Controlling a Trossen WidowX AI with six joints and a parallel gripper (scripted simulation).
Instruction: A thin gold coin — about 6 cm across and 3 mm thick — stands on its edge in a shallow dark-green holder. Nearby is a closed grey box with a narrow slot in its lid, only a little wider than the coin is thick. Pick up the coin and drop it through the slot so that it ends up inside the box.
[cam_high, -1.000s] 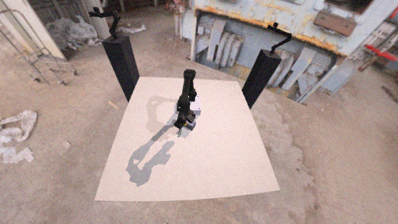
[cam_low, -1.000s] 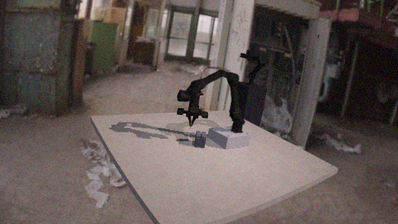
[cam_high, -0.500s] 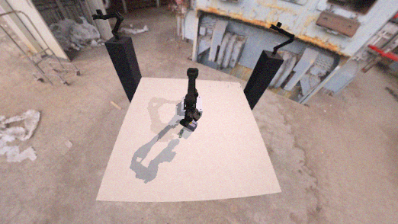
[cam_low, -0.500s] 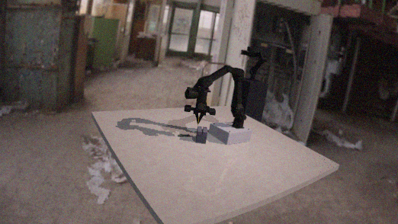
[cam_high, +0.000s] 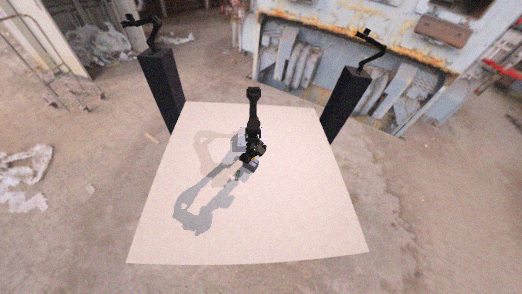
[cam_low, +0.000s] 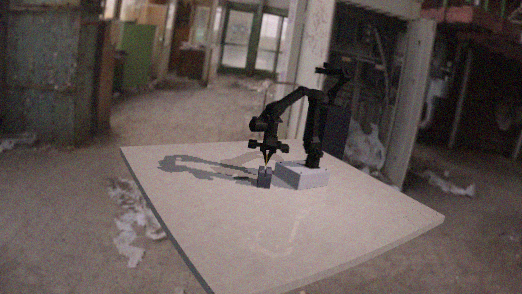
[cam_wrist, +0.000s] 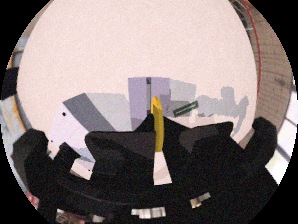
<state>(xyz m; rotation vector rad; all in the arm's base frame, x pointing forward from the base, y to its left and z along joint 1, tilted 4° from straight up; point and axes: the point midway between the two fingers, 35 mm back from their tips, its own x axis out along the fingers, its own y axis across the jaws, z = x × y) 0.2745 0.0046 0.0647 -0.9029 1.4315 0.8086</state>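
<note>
My gripper tip is 2 cm below the gold coin.
</note>
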